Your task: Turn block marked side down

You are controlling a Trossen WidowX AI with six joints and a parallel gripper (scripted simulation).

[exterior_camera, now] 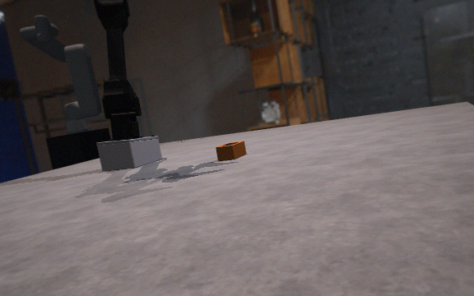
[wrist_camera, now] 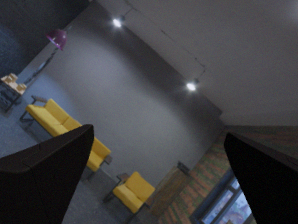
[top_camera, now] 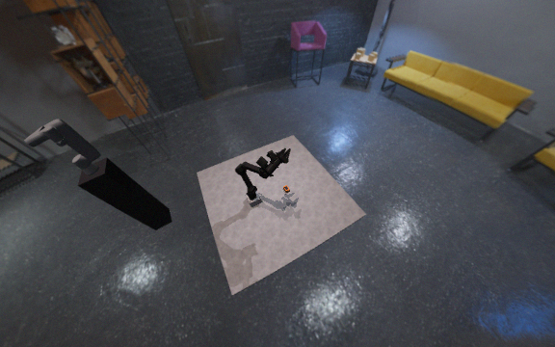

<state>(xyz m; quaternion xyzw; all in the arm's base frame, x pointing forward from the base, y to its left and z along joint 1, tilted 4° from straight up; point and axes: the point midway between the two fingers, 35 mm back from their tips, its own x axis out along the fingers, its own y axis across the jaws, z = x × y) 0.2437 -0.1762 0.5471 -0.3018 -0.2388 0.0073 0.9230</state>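
The orange block is 3 cm ahead of my gripper tip, 6 cm to the left of it and 61 cm below it.
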